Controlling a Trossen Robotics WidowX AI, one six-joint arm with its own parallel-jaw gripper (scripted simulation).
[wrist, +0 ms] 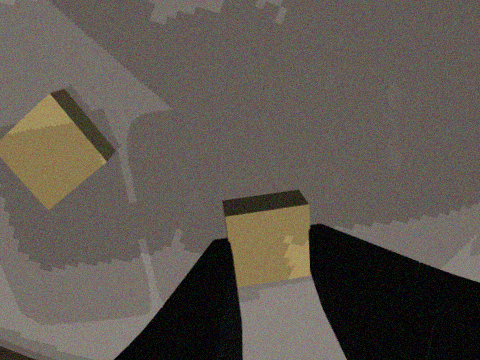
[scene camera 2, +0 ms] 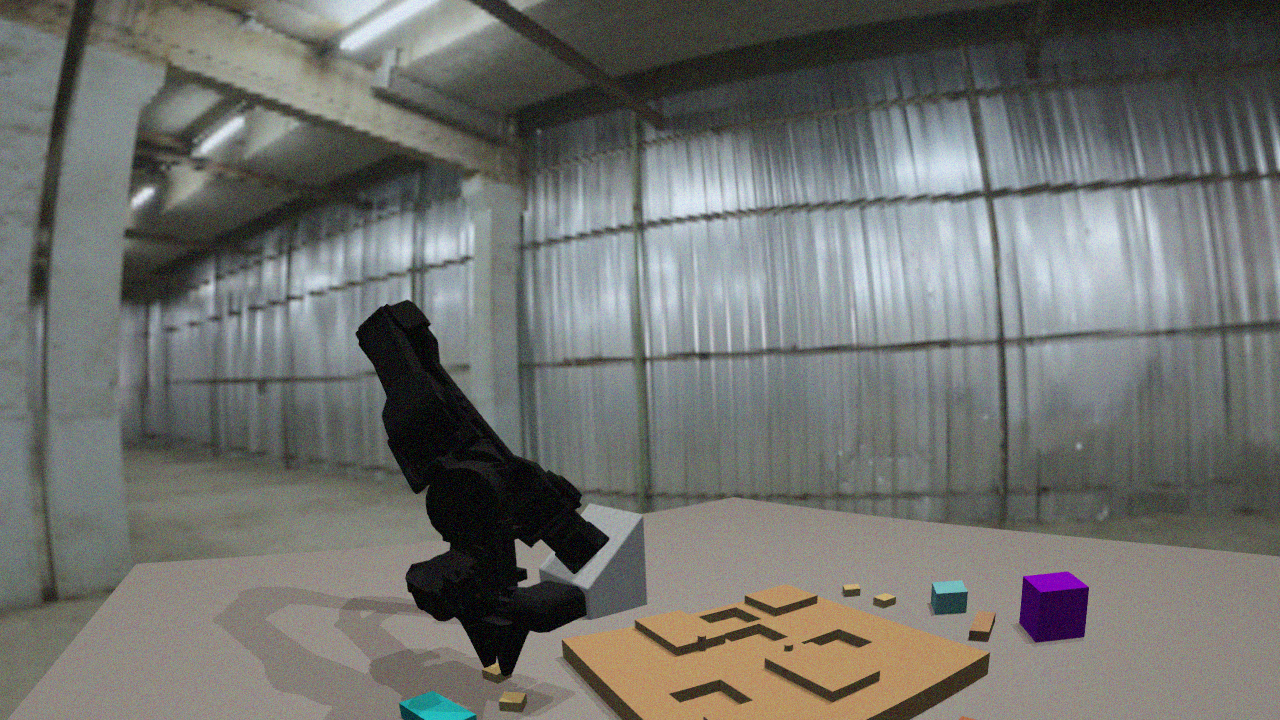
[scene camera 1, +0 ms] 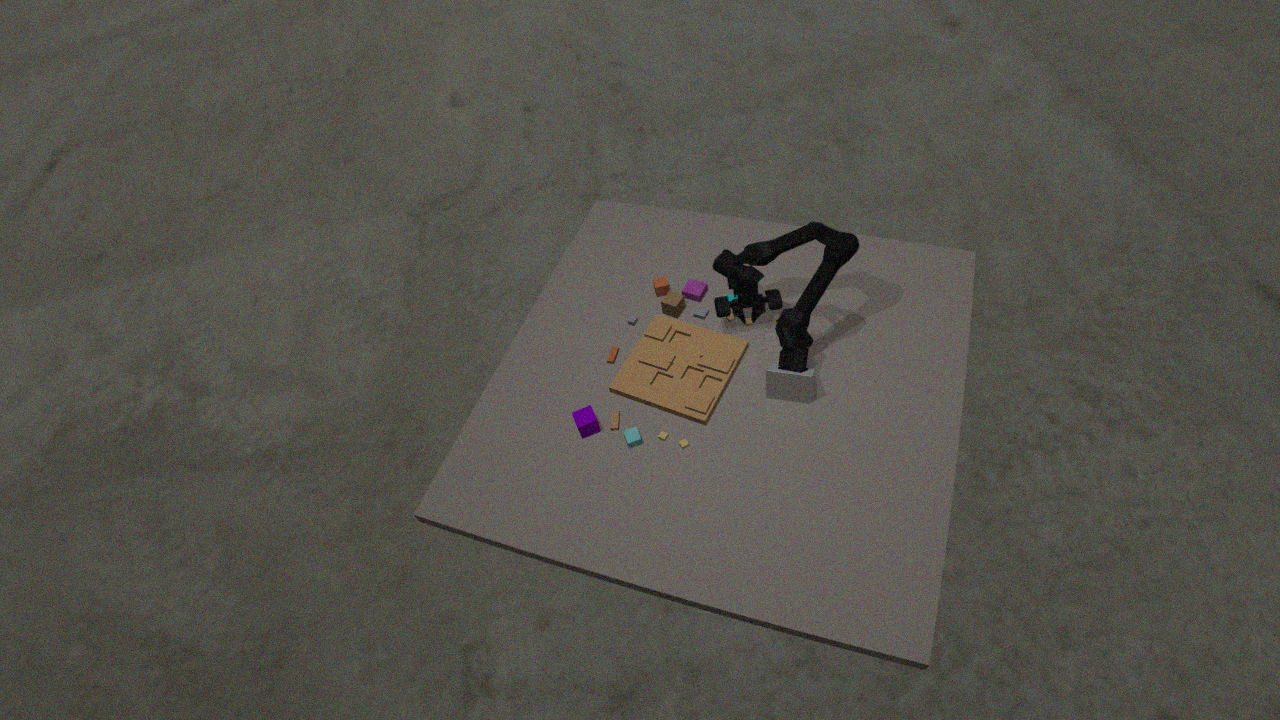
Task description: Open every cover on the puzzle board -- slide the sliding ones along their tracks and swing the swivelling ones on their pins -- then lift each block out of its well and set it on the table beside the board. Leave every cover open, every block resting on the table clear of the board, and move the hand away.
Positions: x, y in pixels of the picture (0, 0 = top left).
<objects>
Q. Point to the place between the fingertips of my gripper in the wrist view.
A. At 268, 248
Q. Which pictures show my gripper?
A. The wrist view, scene camera 2 and scene camera 1: all of them.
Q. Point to a tan puzzle board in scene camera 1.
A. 669, 391
</objects>
